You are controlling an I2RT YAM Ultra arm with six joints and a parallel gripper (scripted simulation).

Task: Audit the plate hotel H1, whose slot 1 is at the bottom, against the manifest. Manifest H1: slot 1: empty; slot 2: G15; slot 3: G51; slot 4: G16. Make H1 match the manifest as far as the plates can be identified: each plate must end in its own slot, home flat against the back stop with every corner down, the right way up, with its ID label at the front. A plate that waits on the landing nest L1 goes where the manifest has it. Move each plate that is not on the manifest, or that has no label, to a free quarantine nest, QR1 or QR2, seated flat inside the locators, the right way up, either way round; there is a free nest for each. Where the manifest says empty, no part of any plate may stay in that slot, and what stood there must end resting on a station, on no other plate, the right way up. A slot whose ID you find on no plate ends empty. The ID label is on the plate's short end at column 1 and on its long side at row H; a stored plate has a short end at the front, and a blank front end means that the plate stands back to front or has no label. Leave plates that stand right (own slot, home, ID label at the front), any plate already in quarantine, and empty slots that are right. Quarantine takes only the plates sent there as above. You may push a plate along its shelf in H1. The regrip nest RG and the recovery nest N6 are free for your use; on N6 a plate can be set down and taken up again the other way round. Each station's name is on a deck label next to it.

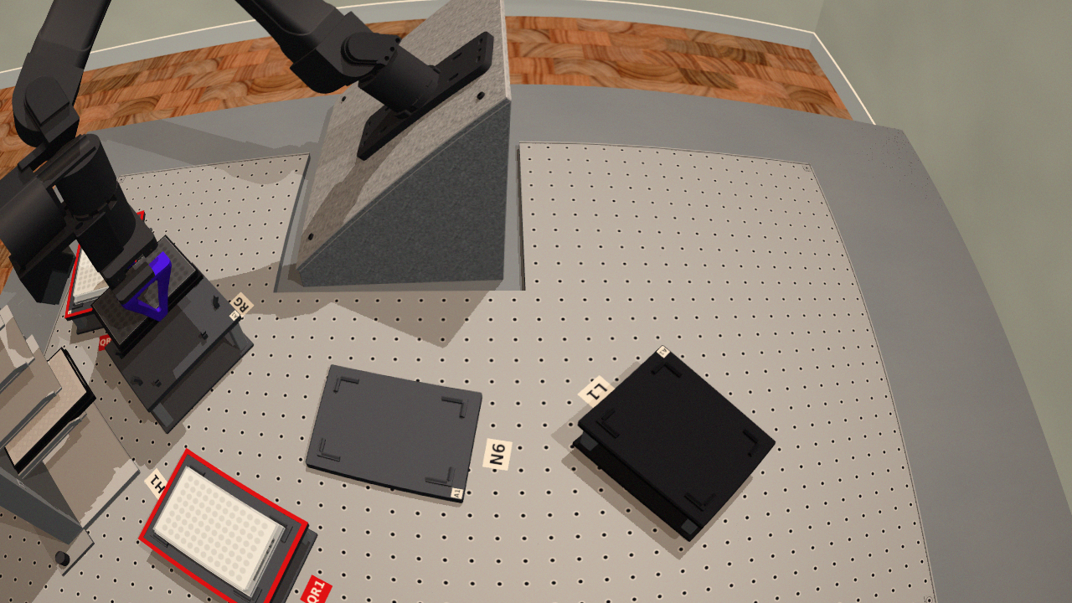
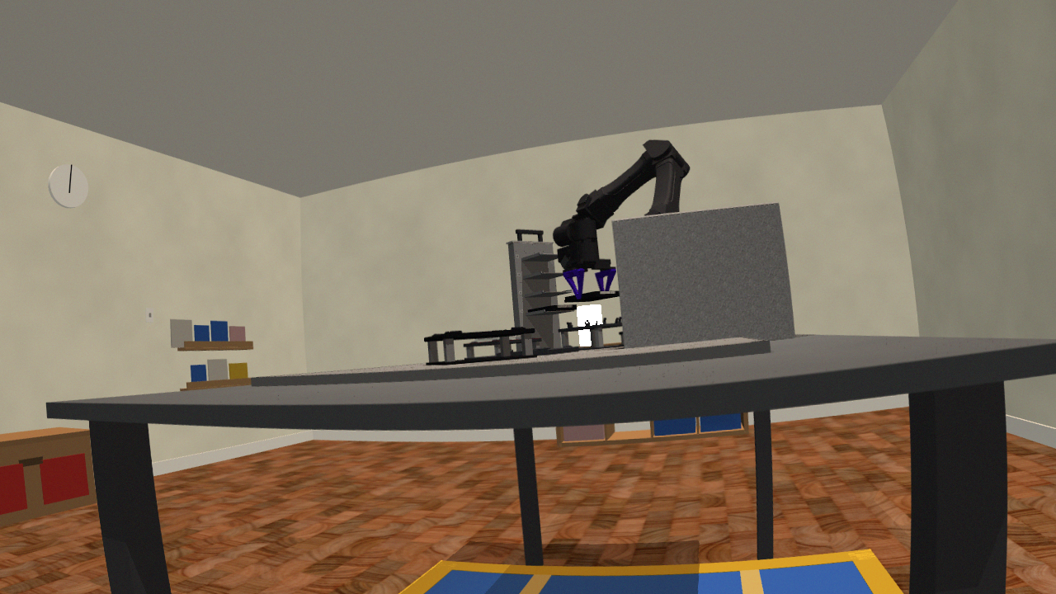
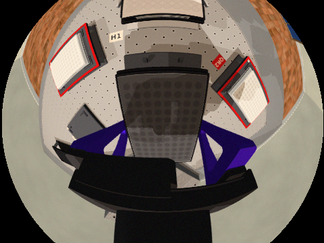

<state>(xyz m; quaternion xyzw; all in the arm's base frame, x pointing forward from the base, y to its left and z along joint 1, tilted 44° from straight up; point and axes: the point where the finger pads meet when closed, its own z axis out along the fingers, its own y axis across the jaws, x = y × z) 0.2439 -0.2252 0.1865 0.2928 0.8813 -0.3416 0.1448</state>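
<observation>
Now: hand 8 cm above the regrip nest RG. From my hand the other things lie so: plate hotel H1: 21 cm ahead, 16 cm to the right, 2 cm above; then quarantine nest QR2: 12 cm behind, 17 cm to the right, 10 cm below; then quarantine nest QR1: 22 cm ahead, 11 cm to the left, 10 cm below.
</observation>
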